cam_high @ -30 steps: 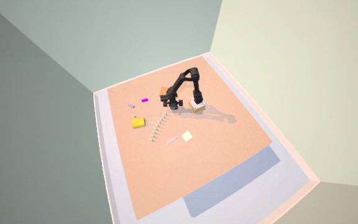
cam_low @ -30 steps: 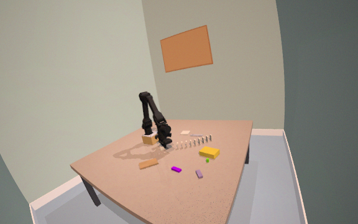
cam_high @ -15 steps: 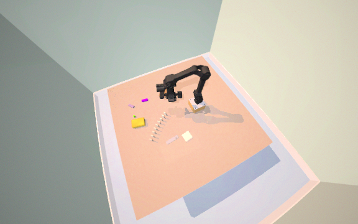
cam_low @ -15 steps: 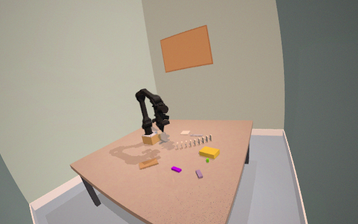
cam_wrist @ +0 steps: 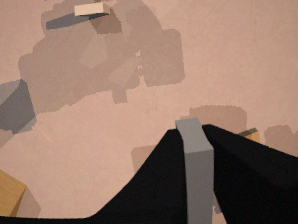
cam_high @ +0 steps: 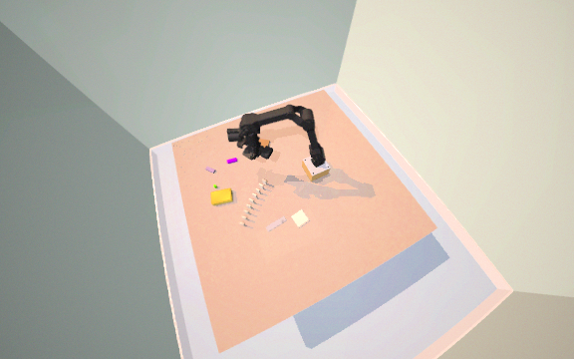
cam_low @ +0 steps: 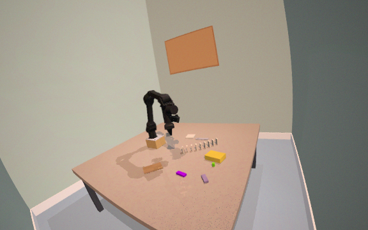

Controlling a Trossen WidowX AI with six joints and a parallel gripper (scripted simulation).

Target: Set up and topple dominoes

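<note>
Right now my gripper tip is 180 mm above the magenta block, 170 mm to the left of it and 140 mm short of it. Round my gripper tip: yellow block: 290 mm ahead, 170 mm below, 50 mm to the left; then orange flat piece: 180 mm to the right, 180 mm below, 80 mm behind; then small green cube: 300 mm ahead, 170 mm below, 40 mm to the right.
</note>
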